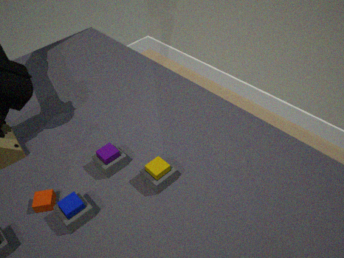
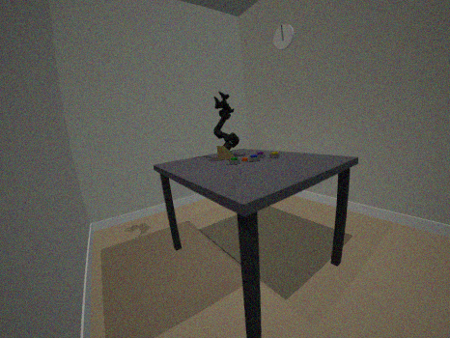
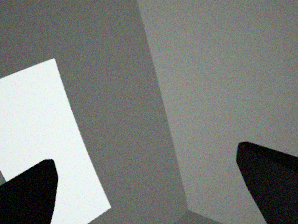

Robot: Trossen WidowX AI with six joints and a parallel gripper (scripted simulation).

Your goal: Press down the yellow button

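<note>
Right now my gripper tip is 660 mm short of the yellow button, 10 mm to the right of it and 510 mm above it. The rest, counted from my gripper tip: purple button (570 mm ahead, 40 mm to the right, 510 mm below); then orange block (560 mm ahead, 170 mm to the right, 530 mm below); then blue button (620 mm ahead, 140 mm to the right, 510 mm below).
</note>
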